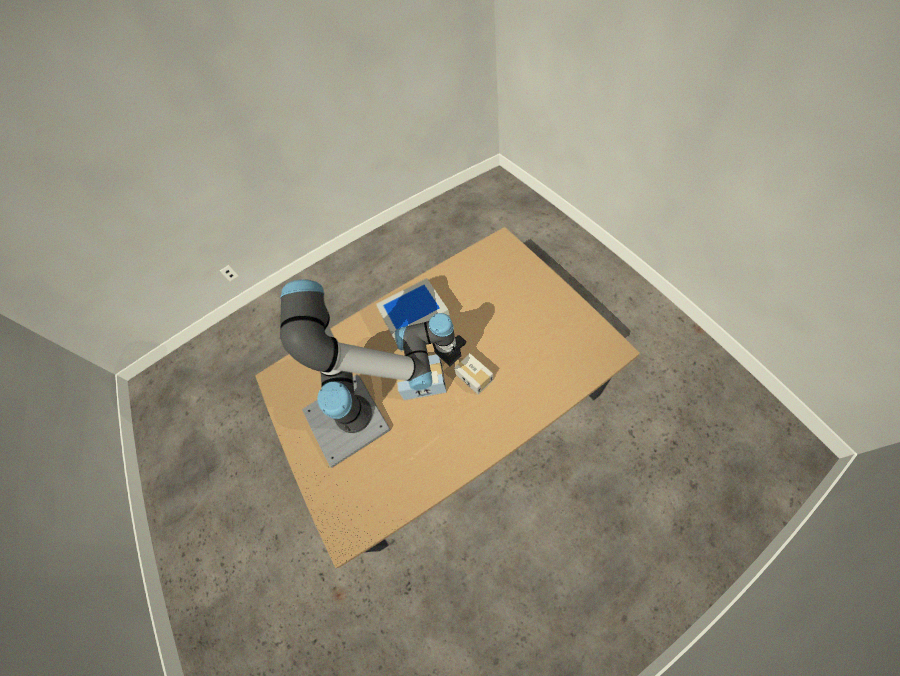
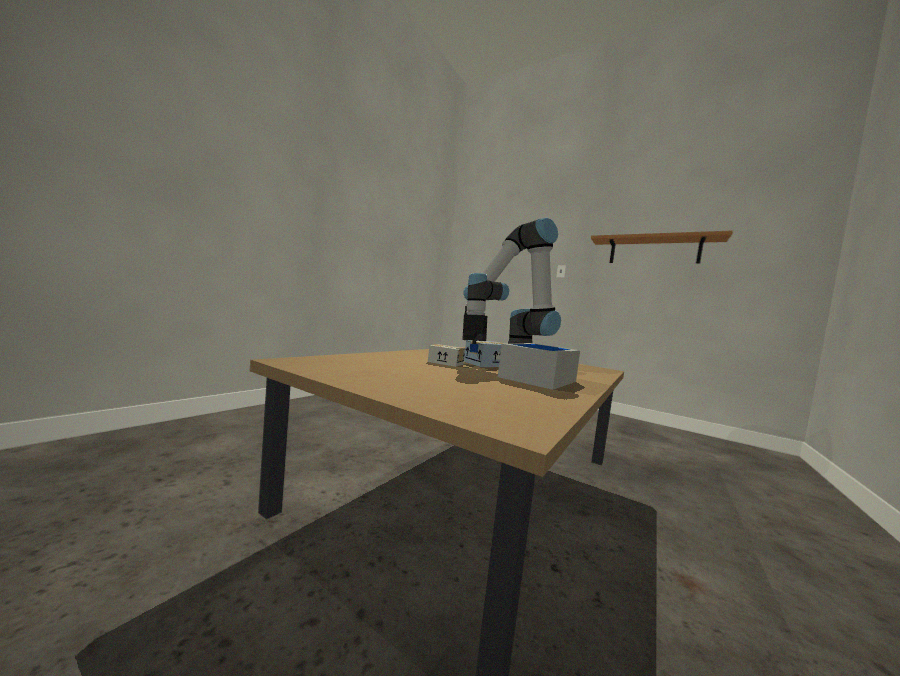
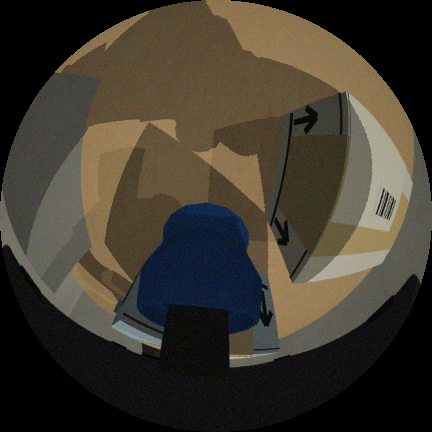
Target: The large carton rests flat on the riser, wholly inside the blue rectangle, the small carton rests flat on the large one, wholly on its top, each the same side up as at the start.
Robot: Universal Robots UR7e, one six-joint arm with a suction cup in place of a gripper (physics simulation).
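The large carton (image 1: 429,384) (image 2: 488,356) (image 3: 266,322), pale blue-white with black arrows, lies flat on the table beside the riser. My suction cup (image 2: 473,346) (image 3: 201,261) is down at its top, and I cannot tell whether it touches. It holds nothing. The small carton (image 1: 473,372) (image 2: 445,354) (image 3: 362,181), white and tan with a barcode label, lies flat on the table close beside the large one. The grey riser (image 1: 386,305) (image 2: 537,366) (image 3: 52,160) stands behind them. The blue rectangle (image 1: 410,305) (image 2: 541,348) on its top is bare.
The arm's base plate (image 1: 344,436) sits near the table's (image 1: 508,407) (image 2: 450,407) left end, and the forearm reaches over the large carton. A wooden wall shelf (image 2: 659,236) hangs far behind the table.
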